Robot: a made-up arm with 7 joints.
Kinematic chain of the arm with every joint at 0, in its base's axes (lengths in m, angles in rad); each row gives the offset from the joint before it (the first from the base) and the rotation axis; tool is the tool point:
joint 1: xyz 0 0 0.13 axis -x
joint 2: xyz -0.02 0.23 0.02 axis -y
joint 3: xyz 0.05 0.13 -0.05 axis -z
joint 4: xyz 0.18 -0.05 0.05 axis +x
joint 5: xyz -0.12 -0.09 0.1 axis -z
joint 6: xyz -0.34 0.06 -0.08 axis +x
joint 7: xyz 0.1 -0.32 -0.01 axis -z
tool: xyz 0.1 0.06 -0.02
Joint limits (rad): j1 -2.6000..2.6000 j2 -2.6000..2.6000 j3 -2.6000..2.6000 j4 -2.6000..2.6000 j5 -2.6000..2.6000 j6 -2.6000..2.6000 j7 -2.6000..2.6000
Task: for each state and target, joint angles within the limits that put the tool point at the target. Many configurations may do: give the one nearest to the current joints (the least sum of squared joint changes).
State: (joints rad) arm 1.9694 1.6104 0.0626 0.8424 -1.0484 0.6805 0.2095
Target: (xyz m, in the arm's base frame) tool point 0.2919 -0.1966 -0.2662
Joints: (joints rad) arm 2.2513 1.5222 -0.0062 1.1720 -0.9536 0.9871 0.2037
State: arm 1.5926 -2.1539 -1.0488 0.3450 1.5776 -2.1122 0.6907
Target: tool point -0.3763 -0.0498 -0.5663
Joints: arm 1.1454 -2.6000 -1.1119 0.6635 1.9801 -2.5699 0.8030
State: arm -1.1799 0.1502 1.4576 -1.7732 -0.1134 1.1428 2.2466
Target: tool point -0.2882 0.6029 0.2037
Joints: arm -0.6566 0.5882 1.5176 -1.3444 0.1208 1.5767 2.2799
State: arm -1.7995 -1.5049 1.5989 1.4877 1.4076 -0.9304 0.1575
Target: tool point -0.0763 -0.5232 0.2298
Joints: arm -2.3924 -1.3873 1.6197 1.6071 1.3055 -1.0888 0.3813
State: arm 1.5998 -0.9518 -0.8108 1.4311 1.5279 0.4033 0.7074
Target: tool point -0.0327 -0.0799 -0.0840
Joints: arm 2.2668 -0.9622 -1.0519 1.4073 1.5625 0.1773 0.4175
